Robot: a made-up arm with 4 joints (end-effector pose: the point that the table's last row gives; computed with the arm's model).
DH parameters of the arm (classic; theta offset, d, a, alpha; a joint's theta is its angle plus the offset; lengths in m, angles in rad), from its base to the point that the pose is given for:
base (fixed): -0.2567 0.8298 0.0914 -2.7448
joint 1: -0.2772 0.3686 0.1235 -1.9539
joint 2: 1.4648 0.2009 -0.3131 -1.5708
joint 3: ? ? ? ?
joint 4: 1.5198 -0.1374 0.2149 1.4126
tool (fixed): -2.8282 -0.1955 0 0
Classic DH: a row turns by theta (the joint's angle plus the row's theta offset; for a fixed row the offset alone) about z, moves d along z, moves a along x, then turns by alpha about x.
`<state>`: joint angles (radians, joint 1 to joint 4).
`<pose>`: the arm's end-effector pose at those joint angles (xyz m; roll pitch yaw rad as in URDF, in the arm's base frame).
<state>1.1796 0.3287 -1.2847 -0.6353</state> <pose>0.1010 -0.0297 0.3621 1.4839 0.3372 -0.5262</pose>
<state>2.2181 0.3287 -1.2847 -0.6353</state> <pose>-0.0402 0.0823 0.3924 1.1659 0.6008 -1.6425</pose>
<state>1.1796 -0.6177 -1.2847 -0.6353</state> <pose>0.0676 0.0438 0.4045 2.3521 1.0488 -0.0396</pose>
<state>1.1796 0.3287 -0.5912 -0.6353</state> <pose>0.1748 0.0228 0.2191 0.7703 0.6343 -0.8117</pose>
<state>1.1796 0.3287 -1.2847 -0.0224</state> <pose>0.2360 -0.0135 0.2531 1.1698 0.0987 -1.0729</pose>
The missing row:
joint 3: 0.1661 -0.231 -0.0091 1.2615
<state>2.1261 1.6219 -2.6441 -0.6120</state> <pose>-0.3213 0.0274 0.5605 1.3117 -0.8113 -0.3240</pose>
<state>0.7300 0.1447 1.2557 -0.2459</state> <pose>-0.0056 -0.1755 -0.0935 -1.2379 0.1656 -0.9118</pose>
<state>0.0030 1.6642 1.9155 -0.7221</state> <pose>0.7744 -0.2070 0.5588 0.4086 -0.8444 -2.0675</pose>
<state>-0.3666 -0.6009 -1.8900 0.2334</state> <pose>0.3070 0.1748 0.4083 1.6398 0.4704 0.0556</pose>
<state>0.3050 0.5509 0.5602 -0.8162</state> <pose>0.4379 0.0334 0.0798 -0.2397 0.2327 -0.6943</pose>
